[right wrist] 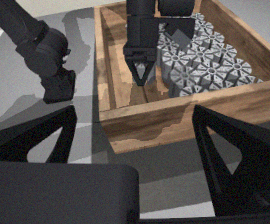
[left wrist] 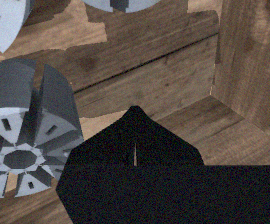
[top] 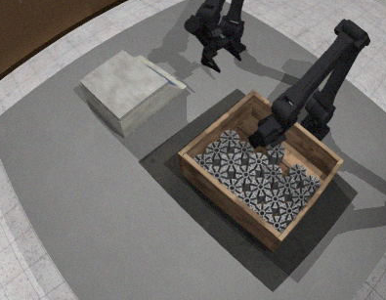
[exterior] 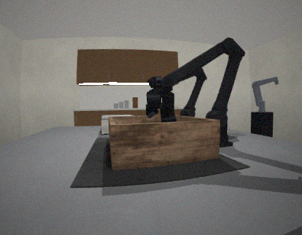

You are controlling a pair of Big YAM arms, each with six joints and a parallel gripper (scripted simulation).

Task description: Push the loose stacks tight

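Right now the wooden crate is 10 cm to the left of my left hand, 8 cm ahead of it and 2 cm below it. From my left hand the other things lie so: pale grey box (51 cm to the right, 31 cm ahead, 1 cm above); dark mat (11 cm ahead, 10 cm to the left, 7 cm below).
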